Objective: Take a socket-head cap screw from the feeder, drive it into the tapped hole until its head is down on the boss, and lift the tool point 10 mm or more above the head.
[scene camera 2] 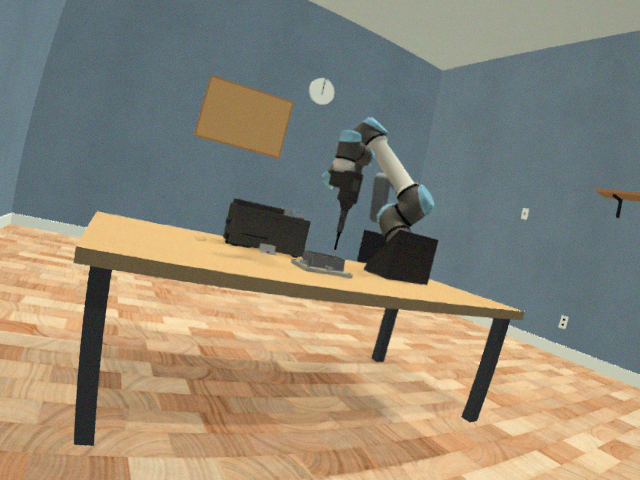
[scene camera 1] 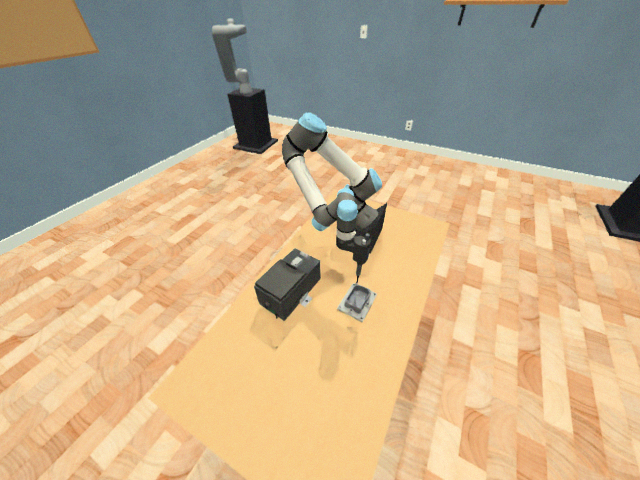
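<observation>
The black screw feeder (scene camera 1: 286, 283) (scene camera 2: 266, 227) stands on the table, with a small light-grey block (scene camera 1: 306, 300) (scene camera 2: 267, 249) at its side. A light-grey base plate (scene camera 1: 348, 311) (scene camera 2: 338, 273) lies beside it and carries a darker grey raised part (scene camera 1: 358, 298) (scene camera 2: 323, 259). The tapped hole and its boss are too small to make out. My screwdriver's tip (scene camera 1: 357, 281) (scene camera 2: 335, 248) points down. It is apart from the plate, a little above the raised part in the scene camera 2 view and by the plate's back corner in the scene camera 1 view. Whether it holds a screw is too small to tell.
The arm's black pedestal (scene camera 2: 405, 258) stands on the table (scene camera 1: 289, 403) (scene camera 2: 155, 235) behind the plate. The feeder is the tall obstacle beside the plate. A grey arm on a black stand (scene camera 1: 250, 118) is far off by the wall.
</observation>
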